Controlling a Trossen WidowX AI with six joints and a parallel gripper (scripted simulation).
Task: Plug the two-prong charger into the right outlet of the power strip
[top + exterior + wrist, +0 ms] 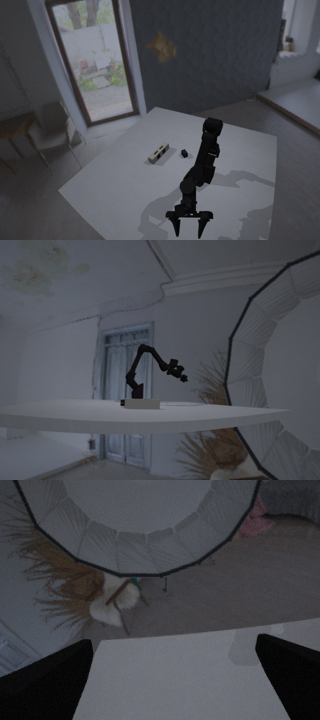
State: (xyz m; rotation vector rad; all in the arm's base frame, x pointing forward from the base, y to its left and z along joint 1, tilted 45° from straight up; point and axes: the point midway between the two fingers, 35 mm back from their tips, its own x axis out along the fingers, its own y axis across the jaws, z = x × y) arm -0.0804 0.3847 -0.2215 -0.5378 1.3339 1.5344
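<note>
My gripper tip is 320 mm short of the black two-prong charger, 580 mm to the left of it and 210 mm above it.
</note>
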